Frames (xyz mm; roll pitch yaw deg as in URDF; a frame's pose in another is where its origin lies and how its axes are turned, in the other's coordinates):
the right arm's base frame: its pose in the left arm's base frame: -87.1 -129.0 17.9 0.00 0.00 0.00
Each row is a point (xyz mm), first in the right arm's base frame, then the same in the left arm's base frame.
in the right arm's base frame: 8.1 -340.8 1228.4
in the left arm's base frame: -79.0 -469.8 1246.3
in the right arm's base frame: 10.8 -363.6 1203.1
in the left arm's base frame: -76.3 -492.6 1221.0
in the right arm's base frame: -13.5 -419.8 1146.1
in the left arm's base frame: -100.6 -548.8 1164.0
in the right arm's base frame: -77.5 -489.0 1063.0
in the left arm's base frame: -164.6 -618.0 1080.9
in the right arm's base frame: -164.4 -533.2 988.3
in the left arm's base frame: -251.5 -662.2 1006.2
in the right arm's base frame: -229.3 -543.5 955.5
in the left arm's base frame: -316.4 -672.5 973.4
